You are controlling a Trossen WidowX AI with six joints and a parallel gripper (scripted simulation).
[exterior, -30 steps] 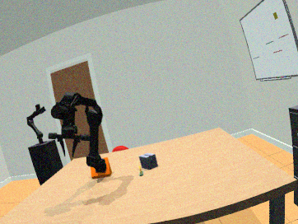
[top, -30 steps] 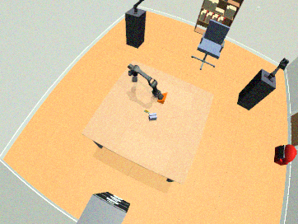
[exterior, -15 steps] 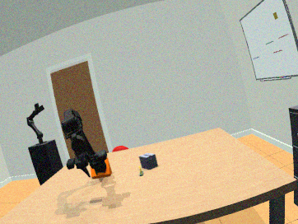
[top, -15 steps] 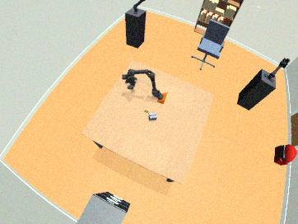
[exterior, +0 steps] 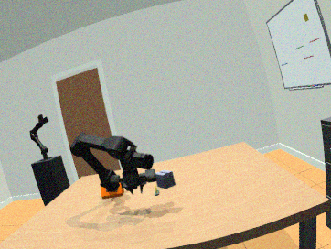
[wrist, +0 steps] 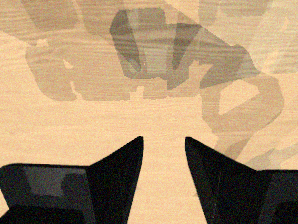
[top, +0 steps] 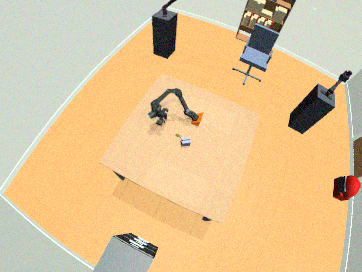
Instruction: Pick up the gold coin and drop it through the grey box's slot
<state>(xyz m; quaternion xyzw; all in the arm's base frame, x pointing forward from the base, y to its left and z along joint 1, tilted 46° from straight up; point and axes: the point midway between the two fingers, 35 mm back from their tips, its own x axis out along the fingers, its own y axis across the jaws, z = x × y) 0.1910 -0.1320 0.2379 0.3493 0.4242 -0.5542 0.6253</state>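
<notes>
The gold coin is 50 mm ahead of my gripper tip, 170 mm to the left of it and 50 mm below it.
</notes>
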